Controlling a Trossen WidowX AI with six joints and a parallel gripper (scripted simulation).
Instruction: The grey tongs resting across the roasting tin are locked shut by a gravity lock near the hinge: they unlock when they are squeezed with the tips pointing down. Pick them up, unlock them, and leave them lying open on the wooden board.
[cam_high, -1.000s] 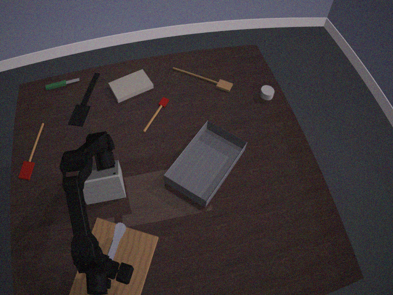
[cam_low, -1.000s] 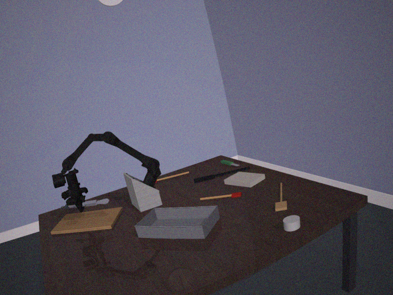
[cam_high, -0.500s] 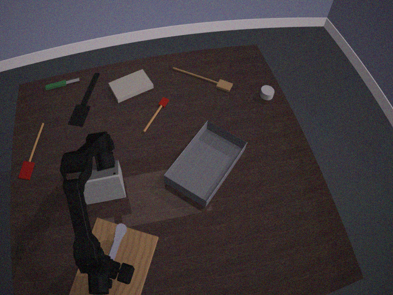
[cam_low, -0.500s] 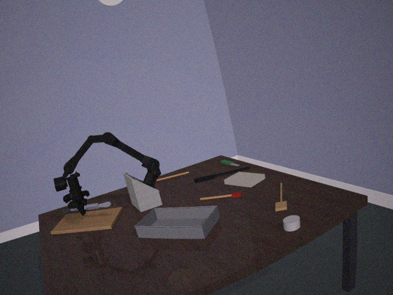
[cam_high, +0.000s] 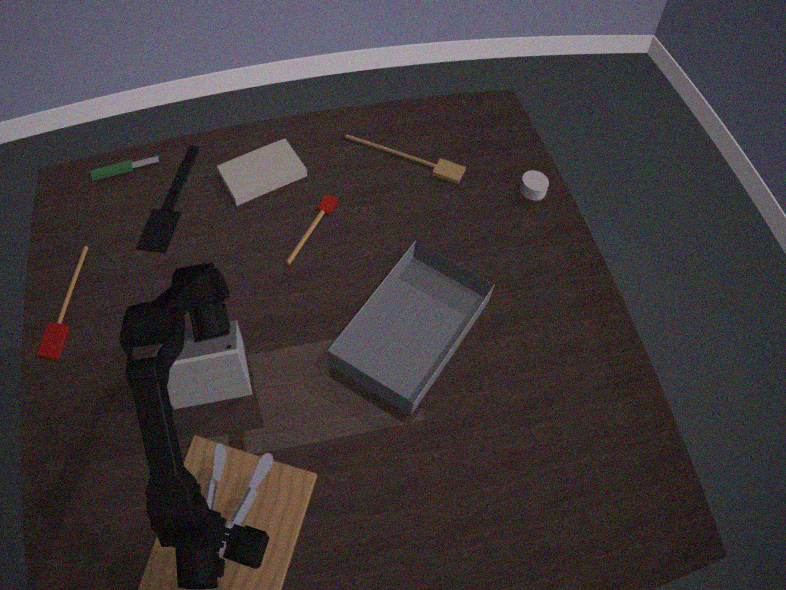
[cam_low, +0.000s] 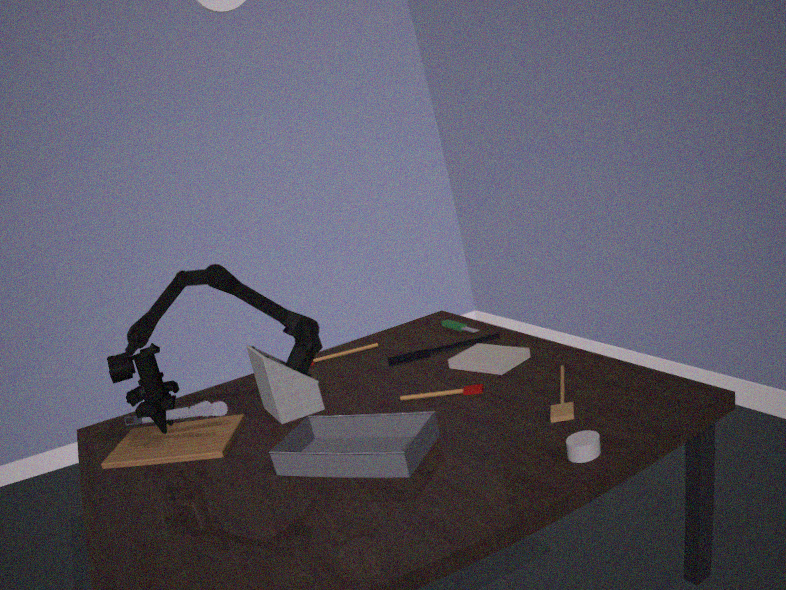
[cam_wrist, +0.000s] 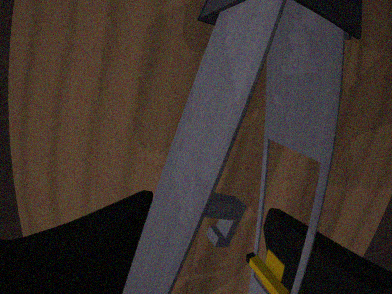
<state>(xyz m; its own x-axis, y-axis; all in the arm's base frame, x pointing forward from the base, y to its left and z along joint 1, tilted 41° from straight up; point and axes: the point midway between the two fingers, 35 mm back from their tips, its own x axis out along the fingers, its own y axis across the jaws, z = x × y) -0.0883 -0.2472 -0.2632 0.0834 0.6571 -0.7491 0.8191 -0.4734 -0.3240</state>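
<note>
Right now my gripper tip is 40 mm above the wooden board. Round my gripper tip: grey roasting tin (460 mm ahead, 300 mm to the left, 20 mm below); black spatula (50 mm ahead, 790 mm to the left, 40 mm below); white slab (280 mm ahead, 800 mm to the left, 30 mm below).
</note>
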